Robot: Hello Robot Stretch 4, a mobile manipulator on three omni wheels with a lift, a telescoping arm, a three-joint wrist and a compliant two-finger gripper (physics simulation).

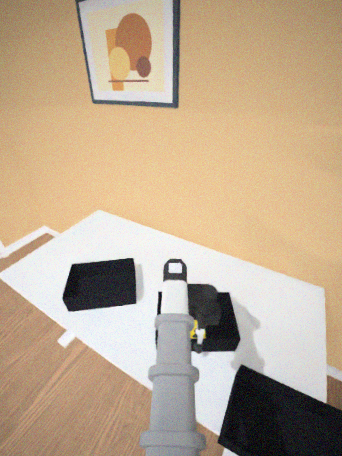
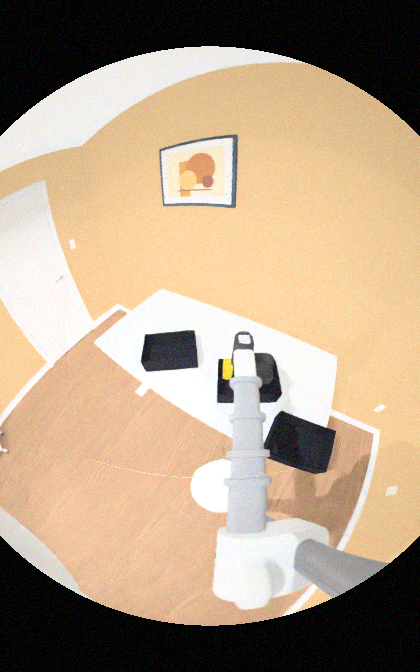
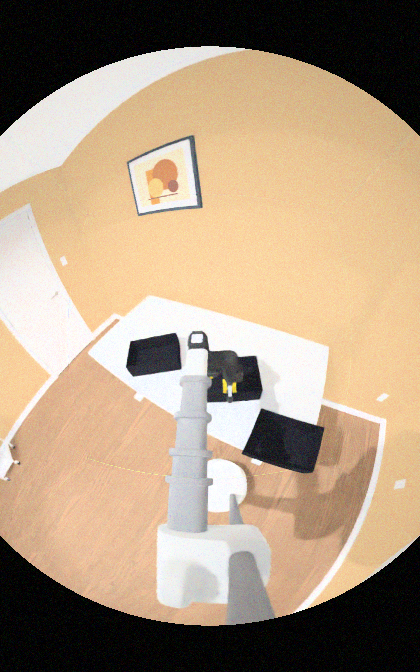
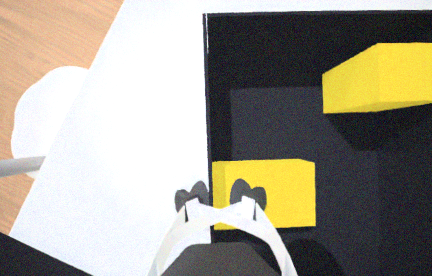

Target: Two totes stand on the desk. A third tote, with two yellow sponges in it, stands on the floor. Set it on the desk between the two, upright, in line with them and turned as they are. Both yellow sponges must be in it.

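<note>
The third tote [image 1: 231,341] [image 2: 272,396] [image 3: 250,394] [image 4: 280,32], black, stands upright on the desk between the left tote [image 1: 100,304] [image 2: 170,364] [image 3: 156,369] and the right tote [image 1: 280,420] [image 2: 300,447] [image 3: 285,440] [image 4: 30,262]. The right tote looks turned relative to it. One yellow sponge [image 4: 290,210] [image 3: 226,386] lies in it against the wall; the other sponge [image 4: 395,75] [image 2: 227,369] is deeper inside. My gripper [image 4: 221,194] [image 3: 230,392] is shut on the tote's wall, one finger outside and the other inside over the near sponge. Fingertip contact is hard to see.
The white desk [image 1: 150,250] [image 2: 210,325] [image 3: 285,345] stands along the wall. The right tote is at its front right corner. My arm [image 1: 172,395] [image 2: 246,450] [image 3: 189,450] extends over the desk front. A white round base [image 2: 210,486] [image 3: 227,485] is below.
</note>
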